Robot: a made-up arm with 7 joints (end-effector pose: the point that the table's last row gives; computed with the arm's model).
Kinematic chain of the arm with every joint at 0, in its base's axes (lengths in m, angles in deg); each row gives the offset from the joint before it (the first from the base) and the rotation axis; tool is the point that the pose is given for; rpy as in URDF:
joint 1: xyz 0 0 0.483 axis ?
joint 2: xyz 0 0 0 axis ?
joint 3: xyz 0 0 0.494 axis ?
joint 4: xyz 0.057 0 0 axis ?
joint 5: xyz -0.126 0 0.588 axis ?
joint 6: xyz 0 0 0 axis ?
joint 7: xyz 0.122 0 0 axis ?
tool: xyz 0 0 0 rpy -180 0 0
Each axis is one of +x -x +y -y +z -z.
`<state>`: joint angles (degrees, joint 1 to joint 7).
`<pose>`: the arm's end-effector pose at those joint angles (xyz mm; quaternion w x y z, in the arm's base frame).
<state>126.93 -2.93 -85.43 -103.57 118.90 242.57 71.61</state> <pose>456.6 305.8 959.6 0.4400 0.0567 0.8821 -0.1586</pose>
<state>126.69 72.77 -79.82 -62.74 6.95 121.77 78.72</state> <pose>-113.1 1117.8 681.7 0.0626 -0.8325 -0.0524 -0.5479</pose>
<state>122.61 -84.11 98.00 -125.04 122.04 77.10 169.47</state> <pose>-479.2 -561.4 381.9 0.2972 0.9384 0.0773 0.1585</pose>
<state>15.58 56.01 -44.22 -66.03 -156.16 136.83 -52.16</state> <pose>1025.6 -159.7 526.0 0.6277 -0.2312 0.4964 -0.5533</pose>
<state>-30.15 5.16 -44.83 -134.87 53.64 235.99 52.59</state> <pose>101.3 -527.4 720.7 0.2065 -0.1224 -0.7146 0.6571</pose>
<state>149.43 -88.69 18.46 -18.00 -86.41 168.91 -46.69</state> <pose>883.0 -697.0 583.5 0.2641 -0.4004 0.3866 -0.7877</pose>
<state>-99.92 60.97 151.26 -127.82 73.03 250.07 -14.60</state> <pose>267.6 -111.3 1013.4 0.4627 -0.4284 0.5796 -0.5162</pose>
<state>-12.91 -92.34 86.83 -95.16 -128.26 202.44 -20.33</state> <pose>-350.8 701.4 407.4 0.6174 -0.6785 0.3972 -0.0251</pose>
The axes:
joint 1: +z
joint 2: +y
joint 3: +z
joint 4: -y
joint 5: +z
joint 6: -y
joint 7: -z

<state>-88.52 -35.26 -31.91 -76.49 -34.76 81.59 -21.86</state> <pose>-387.8 -61.5 1459.7 0.2979 0.5129 -0.8049 -0.0169</pose>
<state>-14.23 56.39 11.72 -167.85 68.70 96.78 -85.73</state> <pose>52.1 43.3 112.9 0.7203 -0.5667 0.1410 0.3743</pose>
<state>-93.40 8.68 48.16 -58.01 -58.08 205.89 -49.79</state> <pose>348.8 -365.9 1374.6 0.8452 0.2920 0.3063 0.3266</pose>
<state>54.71 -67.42 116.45 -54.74 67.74 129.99 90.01</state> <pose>-987.5 -527.9 717.2 0.1204 -0.6590 -0.6895 0.2753</pose>
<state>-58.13 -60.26 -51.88 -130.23 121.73 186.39 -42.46</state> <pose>-424.8 -235.6 784.3 0.1562 0.2411 0.6718 -0.6828</pose>
